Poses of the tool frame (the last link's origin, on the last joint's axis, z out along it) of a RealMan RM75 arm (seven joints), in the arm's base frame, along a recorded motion.
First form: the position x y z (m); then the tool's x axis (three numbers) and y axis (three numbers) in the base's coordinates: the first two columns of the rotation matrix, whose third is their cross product.
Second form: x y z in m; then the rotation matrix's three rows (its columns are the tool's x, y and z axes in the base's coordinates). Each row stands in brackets. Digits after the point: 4 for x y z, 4 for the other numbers.
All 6 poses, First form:
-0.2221, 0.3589, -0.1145, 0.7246, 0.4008, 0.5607, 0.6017, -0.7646, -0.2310
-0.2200, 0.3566, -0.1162, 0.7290, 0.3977, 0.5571, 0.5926, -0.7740, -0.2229
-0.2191, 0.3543, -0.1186, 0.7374, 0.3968, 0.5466, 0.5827, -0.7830, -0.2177
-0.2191, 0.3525, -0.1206, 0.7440, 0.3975, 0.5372, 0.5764, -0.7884, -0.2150
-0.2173, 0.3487, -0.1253, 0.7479, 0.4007, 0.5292, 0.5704, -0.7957, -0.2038
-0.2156, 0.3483, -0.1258, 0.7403, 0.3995, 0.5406, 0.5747, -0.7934, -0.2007
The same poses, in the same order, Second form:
[-0.2221, 0.3589, -0.1145], [[0.7246, 0.6017, 0.3361], [0.4008, -0.7646, 0.5048], [0.5607, -0.2310, -0.7952]]
[-0.2200, 0.3566, -0.1162], [[0.7290, 0.5926, 0.3425], [0.3977, -0.7740, 0.4926], [0.5571, -0.2229, -0.7999]]
[-0.2191, 0.3543, -0.1186], [[0.7374, 0.5827, 0.3416], [0.3968, -0.7830, 0.4790], [0.5466, -0.2177, -0.8086]]
[-0.2191, 0.3525, -0.1206], [[0.7440, 0.5764, 0.3381], [0.3975, -0.7884, 0.4696], [0.5372, -0.2150, -0.8157]]
[-0.2173, 0.3487, -0.1253], [[0.7479, 0.5704, 0.3394], [0.4007, -0.7957, 0.4543], [0.5292, -0.2038, -0.8237]]
[-0.2156, 0.3483, -0.1258], [[0.7403, 0.5747, 0.3487], [0.3995, -0.7934, 0.4593], [0.5406, -0.2007, -0.8169]]

